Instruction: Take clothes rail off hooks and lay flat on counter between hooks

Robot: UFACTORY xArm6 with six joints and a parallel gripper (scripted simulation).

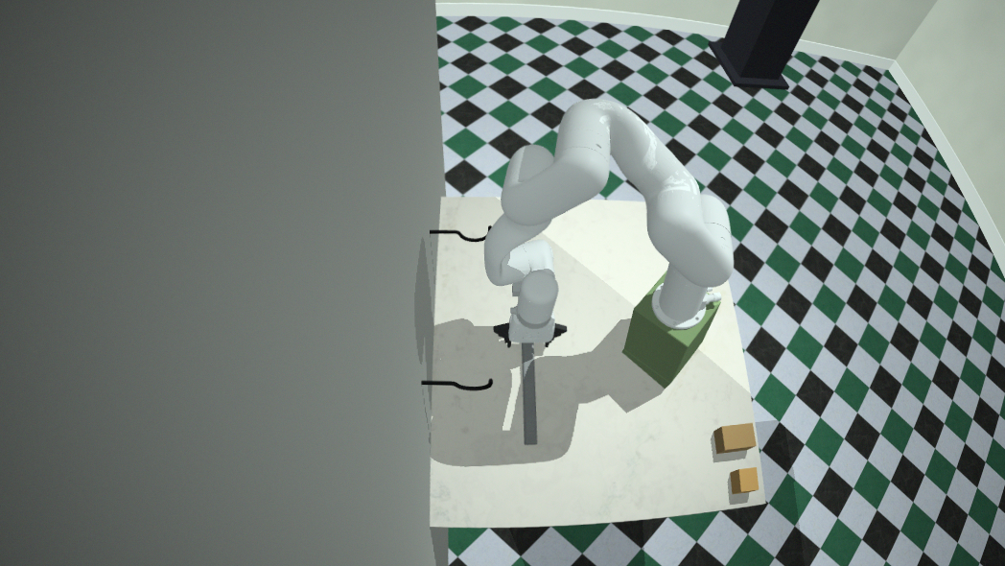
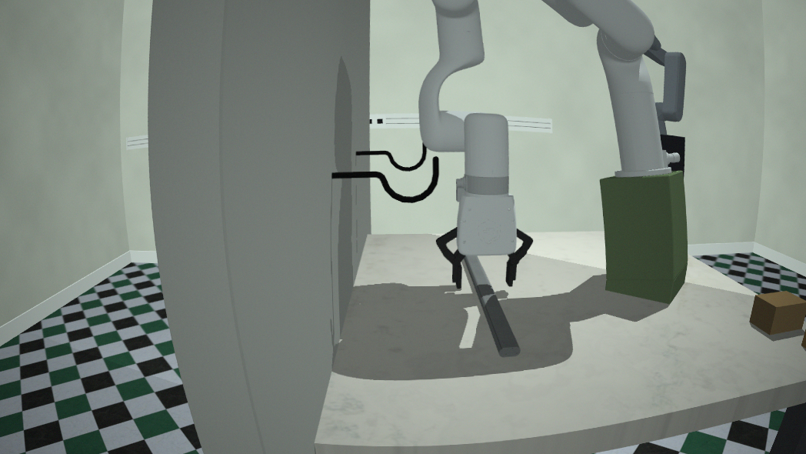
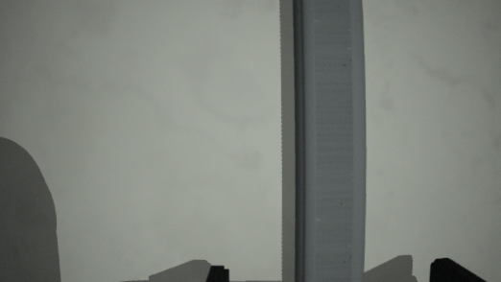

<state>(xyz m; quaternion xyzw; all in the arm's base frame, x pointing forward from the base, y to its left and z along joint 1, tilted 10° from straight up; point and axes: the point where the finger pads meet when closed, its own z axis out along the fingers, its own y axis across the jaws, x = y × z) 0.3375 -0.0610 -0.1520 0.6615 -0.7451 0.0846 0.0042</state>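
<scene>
Now: the grey clothes rail 20 mm below my hand. Also, from my hand: grey wall (250 mm ahead, 30 mm to the right, 400 mm above); red object (550 mm behind, 310 mm to the right, 10 mm below); blue object (550 mm behind, 200 mm to the right).
</scene>
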